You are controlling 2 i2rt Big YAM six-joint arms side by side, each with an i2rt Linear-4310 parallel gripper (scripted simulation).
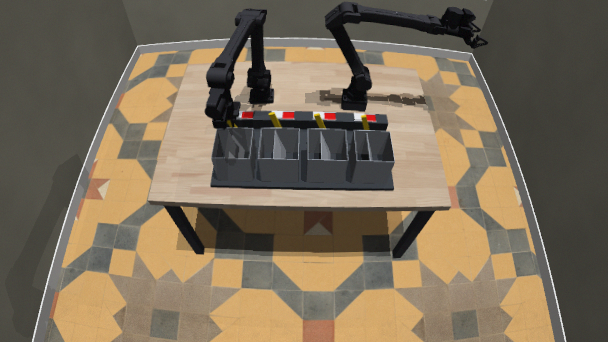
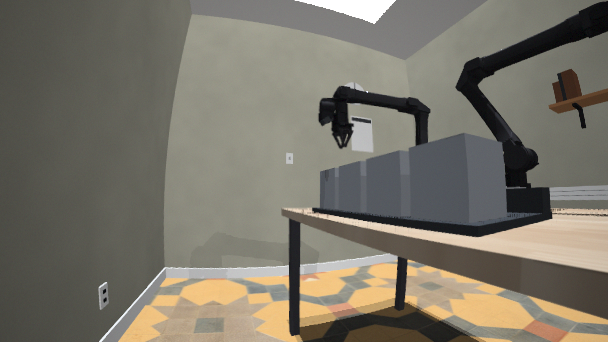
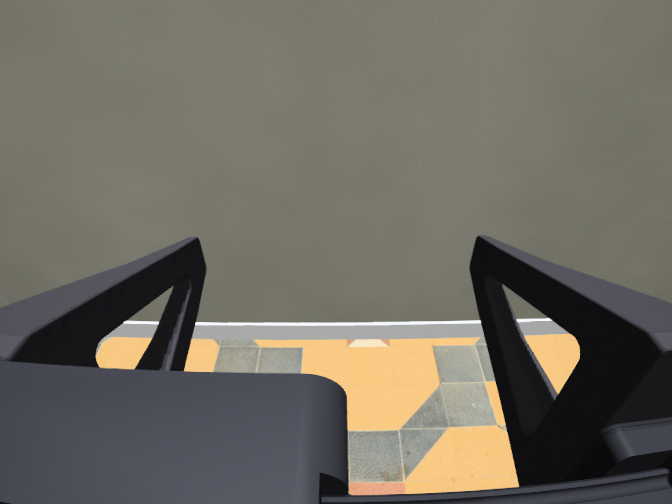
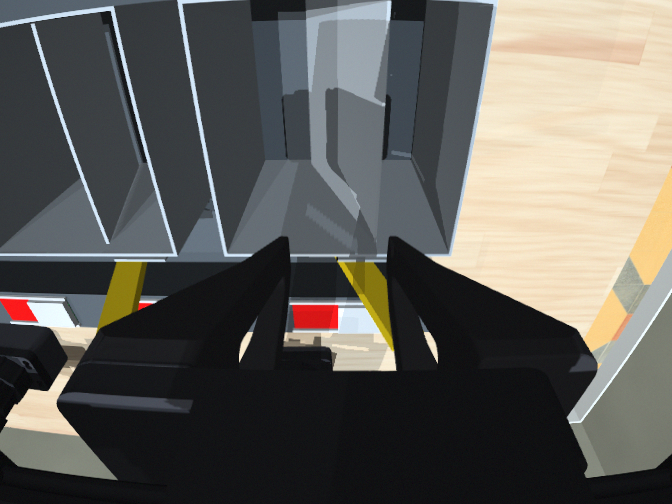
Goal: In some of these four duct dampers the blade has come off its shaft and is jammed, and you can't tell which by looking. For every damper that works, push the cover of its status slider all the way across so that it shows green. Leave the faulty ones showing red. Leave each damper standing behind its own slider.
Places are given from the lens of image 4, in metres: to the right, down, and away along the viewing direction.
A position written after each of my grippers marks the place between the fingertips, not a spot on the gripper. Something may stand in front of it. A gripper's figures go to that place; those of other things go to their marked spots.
my right gripper (image 4: 338, 252): 0.00, 0.00, 0.13
damper (image 4: 53, 215): -0.24, -0.03, 0.30
white slider cover (image 4: 51, 313): -0.34, 0.07, 0.42
white slider cover (image 4: 351, 318): 0.01, 0.07, 0.42
